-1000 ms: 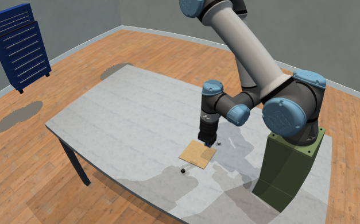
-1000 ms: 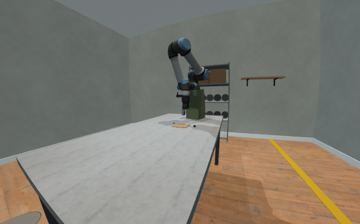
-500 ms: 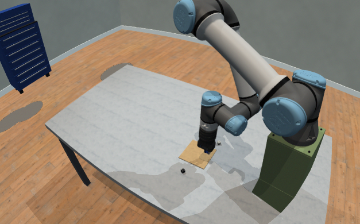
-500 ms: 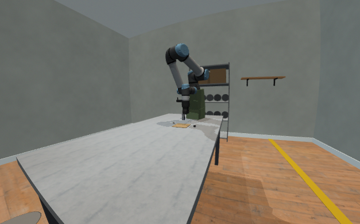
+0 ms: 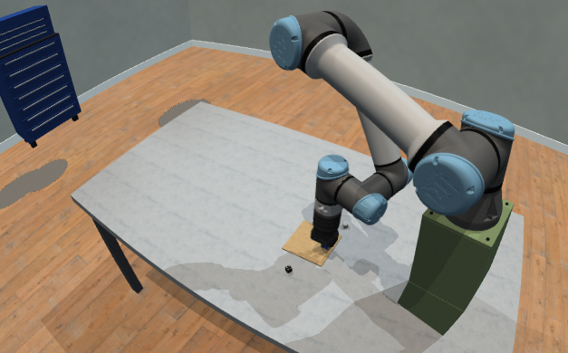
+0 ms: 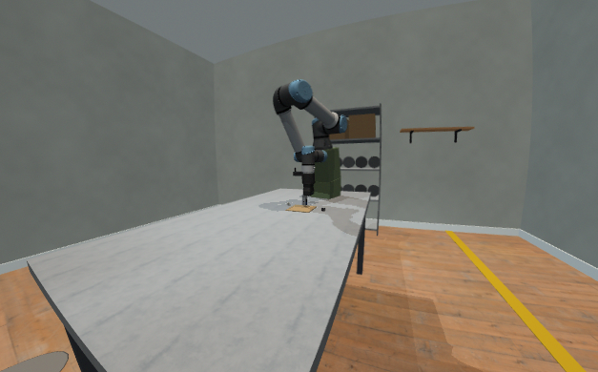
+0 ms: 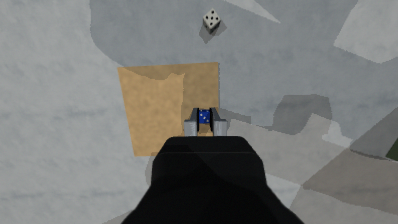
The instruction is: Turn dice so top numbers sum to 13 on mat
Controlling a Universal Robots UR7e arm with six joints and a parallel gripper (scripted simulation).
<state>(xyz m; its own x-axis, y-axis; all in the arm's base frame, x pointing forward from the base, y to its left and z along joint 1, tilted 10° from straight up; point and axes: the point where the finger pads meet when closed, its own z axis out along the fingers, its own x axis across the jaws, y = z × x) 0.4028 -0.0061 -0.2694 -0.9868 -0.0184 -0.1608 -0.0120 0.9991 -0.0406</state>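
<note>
The blue die lies 10 mm below my hand. Also, from my hand: tan mat (50 mm ahead, 30 mm below); then black die (50 mm ahead, 130 mm to the left, 20 mm below); then white die (10 mm behind, 120 mm to the right, 20 mm below).
</note>
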